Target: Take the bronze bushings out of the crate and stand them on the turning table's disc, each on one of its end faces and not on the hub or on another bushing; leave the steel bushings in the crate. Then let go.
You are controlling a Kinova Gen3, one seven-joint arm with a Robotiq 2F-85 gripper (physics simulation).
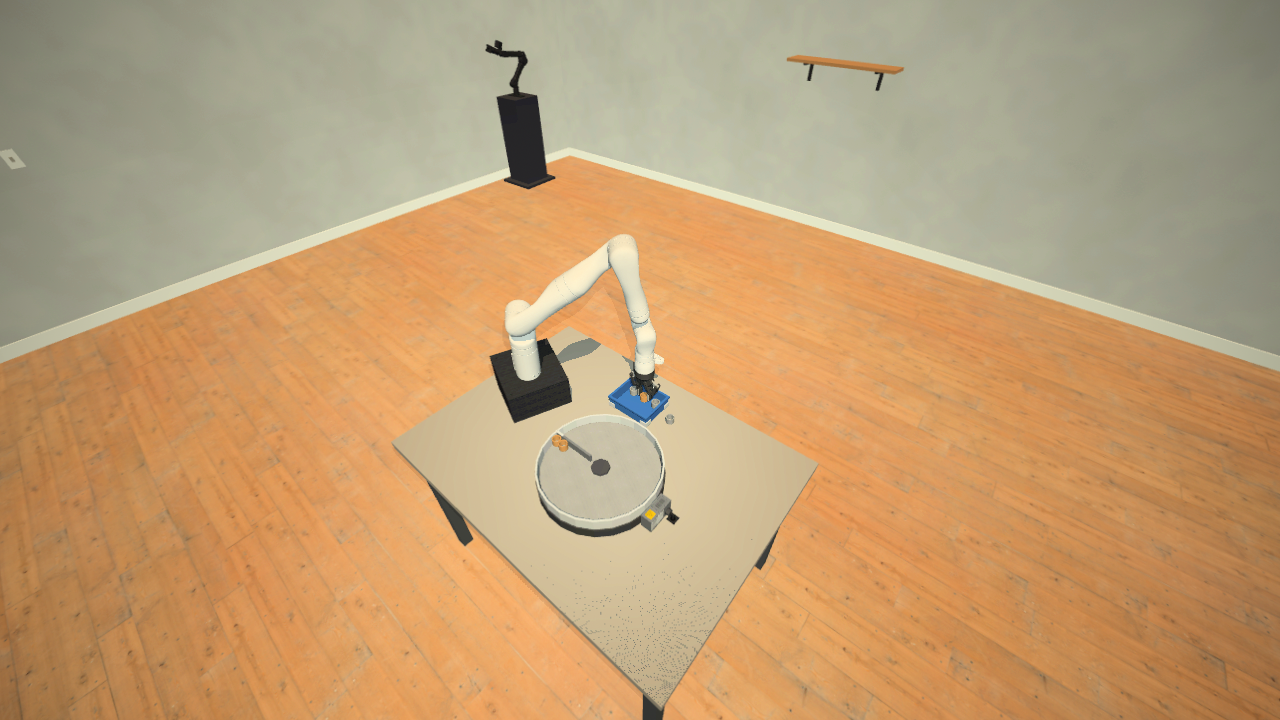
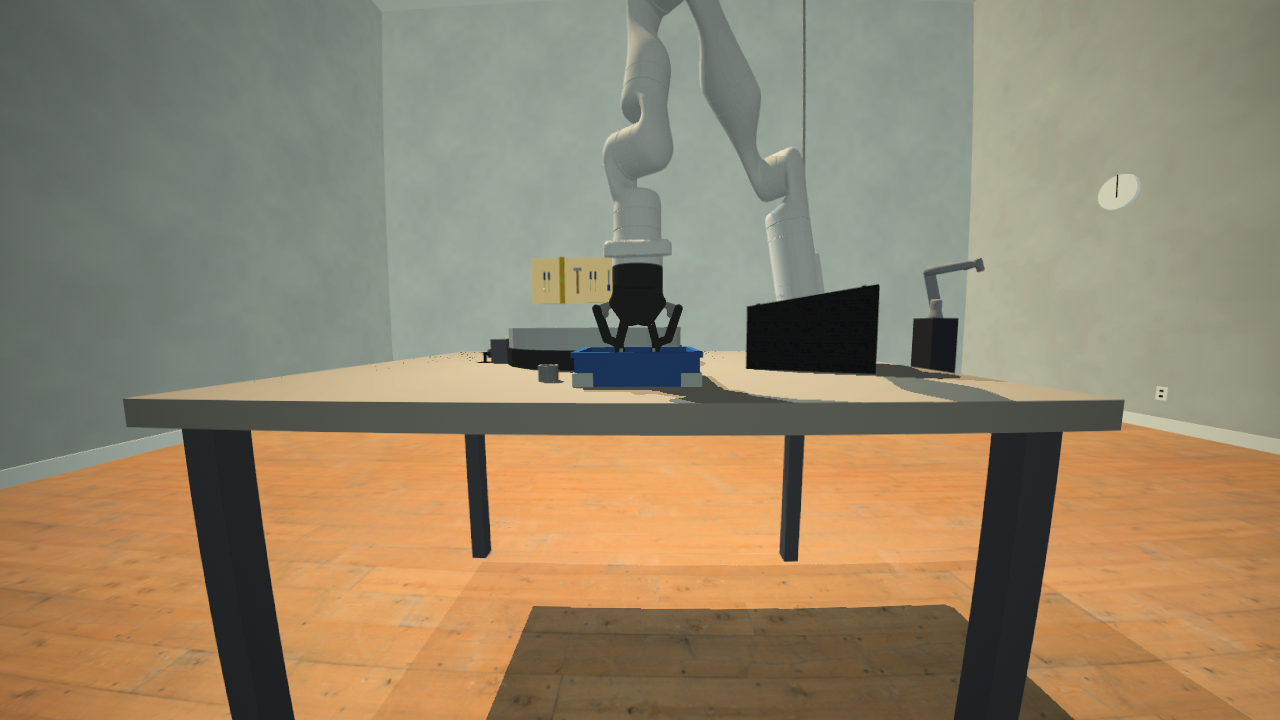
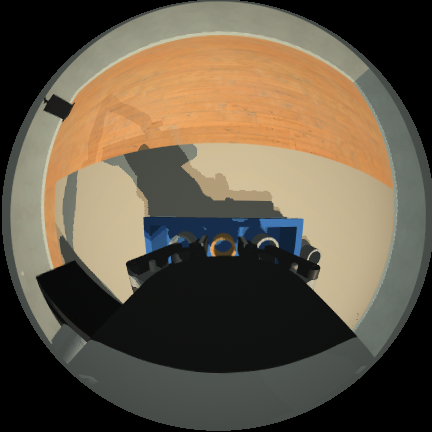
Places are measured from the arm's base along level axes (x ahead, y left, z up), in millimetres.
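Pixels of known places: gripper, fingertip midpoint: [image 1: 644,396] [image 3: 222,242]; arm's base, link origin: [image 1: 528,371] [image 2: 798,301].
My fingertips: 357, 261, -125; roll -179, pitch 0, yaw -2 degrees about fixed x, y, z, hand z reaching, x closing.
Ahead of a thing's pixels: the offset from my fingertips to its middle, as dx, dy, dz. "spot": to the spot under its first point.
My gripper [image 2: 638,347] [image 3: 222,242] is partly open with its fingertips down at the blue crate {+0, -37, +9} [image 1: 623,408] [image 2: 636,370] [image 3: 299,235]. The fingers stand either side of a bronze bushing {+0, -5, +1} [image 1: 644,397] [image 3: 214,248], which is upright in the crate and not gripped. One steel bushing {-54, -2, +1} [image 1: 633,390] stands on one side of it and another steel bushing {+57, -6, +1} [image 1: 655,402] [image 3: 268,238] on the other. Bronze pieces {-50, -394, +49} [image 1: 560,442] sit on the turning table's disc {+106, -377, +36} [image 1: 608,494] near its rim, beside the bar; their exact number and pose are unclear. The dark hub {+106, -377, +41} [image 1: 600,467] is bare.
A steel bushing {+144, -31, -4} [image 1: 669,419] [image 2: 547,373] [image 3: 313,256] stands on the table outside the crate. A bar {spot: +4, -378, +66} [image 1: 577,447] reaches from the disc's rim towards the hub. A grey box {+339, -383, +13} [image 1: 656,514] sits at the rim. The arm's black base block [image 1: 537,396] [image 2: 810,335] stands beside the crate.
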